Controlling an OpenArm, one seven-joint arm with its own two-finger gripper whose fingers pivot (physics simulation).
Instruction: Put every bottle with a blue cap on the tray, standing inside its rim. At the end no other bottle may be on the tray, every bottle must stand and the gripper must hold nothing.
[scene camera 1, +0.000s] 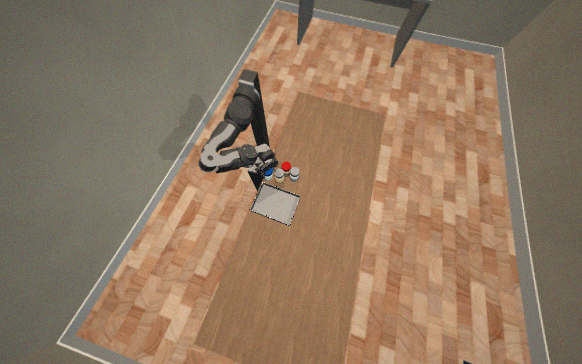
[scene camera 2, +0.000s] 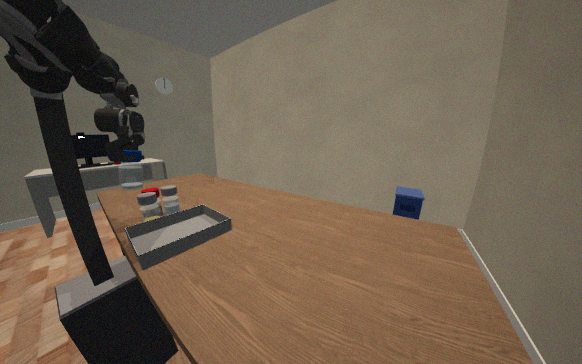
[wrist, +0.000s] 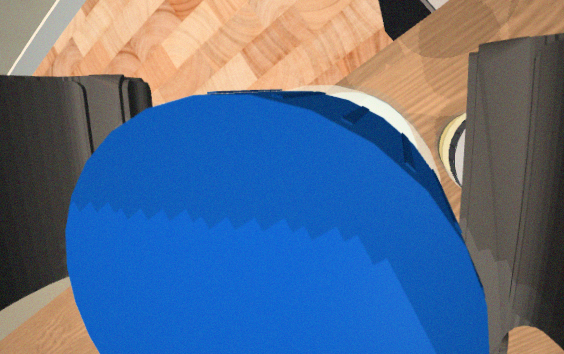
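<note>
My gripper (scene camera 1: 267, 167) (scene camera 2: 131, 150) (wrist: 294, 218) is shut on the blue-capped bottle (scene camera 1: 269, 174) (scene camera 2: 132, 173) (wrist: 240, 260), one finger on each side of the cap. It holds the bottle about upright in the air, near the table's arm-side edge and beside the other bottles. A red-capped bottle (scene camera 1: 286, 167) (scene camera 2: 150, 192) and two grey-capped bottles, one with yellowish contents (scene camera 1: 279, 175) (scene camera 2: 149, 206) and one with pale blue contents (scene camera 1: 294, 174) (scene camera 2: 170, 200), stand on the table behind the tray. The grey-walled tray (scene camera 1: 275, 204) (scene camera 2: 186, 244) holds no bottle.
The wooden table (scene camera 1: 300, 280) (scene camera 2: 325, 270) extends away from the tray. The dark arm post (scene camera 1: 259, 115) (scene camera 2: 75, 190) rises close to the table's edge. A desk (scene camera 2: 100, 175) and a blue bin (scene camera 2: 408, 204) stand beyond the table.
</note>
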